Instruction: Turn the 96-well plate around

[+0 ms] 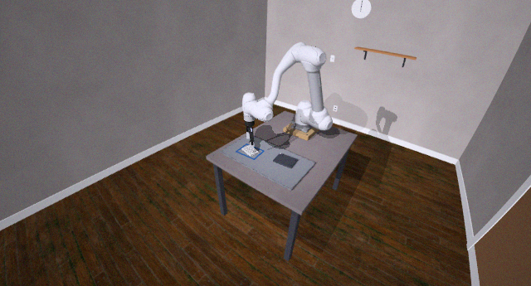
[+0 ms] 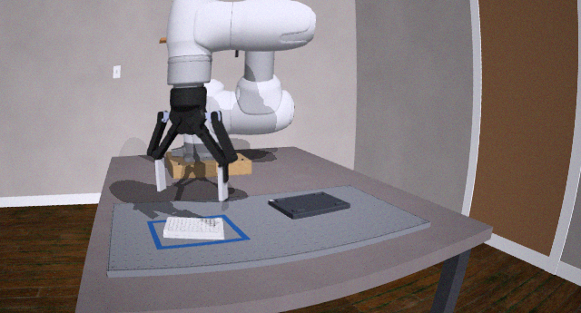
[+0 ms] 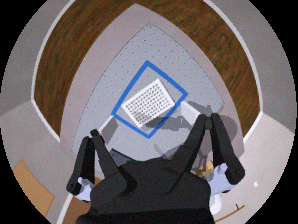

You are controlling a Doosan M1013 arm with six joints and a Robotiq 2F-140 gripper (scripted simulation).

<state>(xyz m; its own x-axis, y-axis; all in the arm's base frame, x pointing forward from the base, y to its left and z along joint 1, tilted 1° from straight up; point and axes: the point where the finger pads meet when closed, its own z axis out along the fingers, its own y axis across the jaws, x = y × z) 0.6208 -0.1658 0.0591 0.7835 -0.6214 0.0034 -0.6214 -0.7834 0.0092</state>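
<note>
The white 96-well plate lies 8 cm below my hand. Round my hand: dark plate nest N1: 7 cm behind, 30 cm to the left, 8 cm below.
</note>
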